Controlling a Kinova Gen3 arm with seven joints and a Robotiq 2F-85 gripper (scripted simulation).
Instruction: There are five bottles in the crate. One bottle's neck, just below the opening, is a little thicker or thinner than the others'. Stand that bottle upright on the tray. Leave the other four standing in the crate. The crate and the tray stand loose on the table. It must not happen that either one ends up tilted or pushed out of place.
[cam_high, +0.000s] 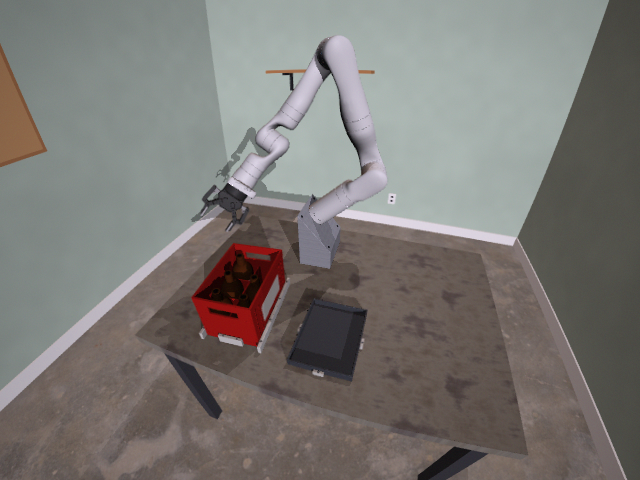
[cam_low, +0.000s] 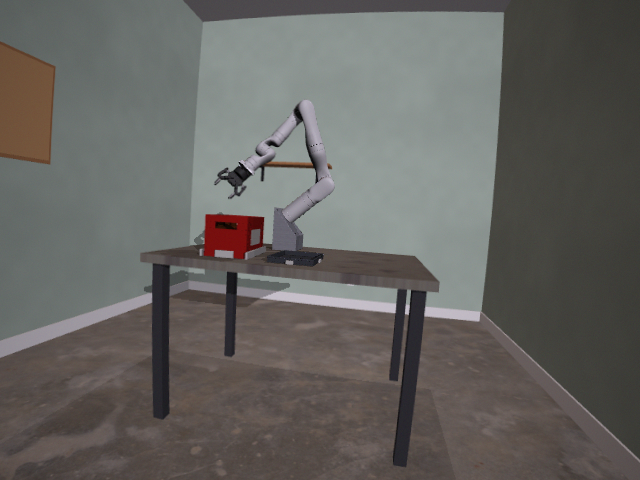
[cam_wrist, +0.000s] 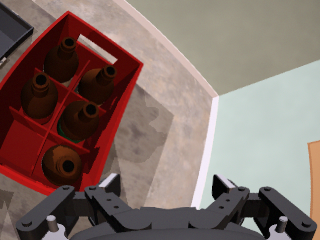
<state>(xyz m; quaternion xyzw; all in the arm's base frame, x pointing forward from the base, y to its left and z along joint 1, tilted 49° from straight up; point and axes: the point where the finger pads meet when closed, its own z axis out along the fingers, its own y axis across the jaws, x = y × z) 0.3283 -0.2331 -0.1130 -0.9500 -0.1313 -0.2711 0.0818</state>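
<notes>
Right now the crate is 70 mm ahead of my hand, 120 mm to the left of it and 210 mm below it. From my hand the other things lie so: dark tray 100 mm ahead, 420 mm to the left, 280 mm below.
</notes>
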